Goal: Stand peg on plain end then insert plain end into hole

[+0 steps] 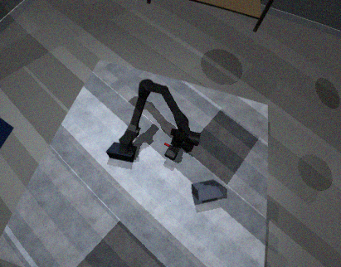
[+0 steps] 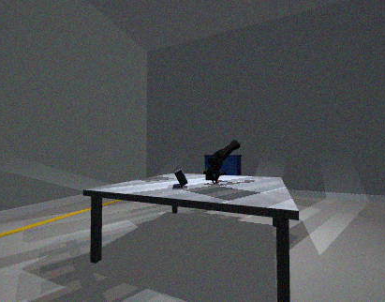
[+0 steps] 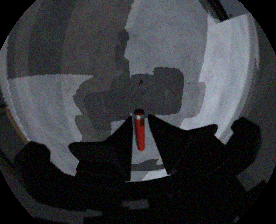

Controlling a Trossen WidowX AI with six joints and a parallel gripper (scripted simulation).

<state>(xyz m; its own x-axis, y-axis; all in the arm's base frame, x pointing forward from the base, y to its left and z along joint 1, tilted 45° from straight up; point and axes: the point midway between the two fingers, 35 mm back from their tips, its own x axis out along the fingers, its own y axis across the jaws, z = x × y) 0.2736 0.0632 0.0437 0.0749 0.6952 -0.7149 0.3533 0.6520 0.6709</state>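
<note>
My gripper tip is now 1 cm past the red peg. Also, from my gripper tip: dark sloped panel: 18 cm ahead, 23 cm to the right, 6 cm above.
</note>
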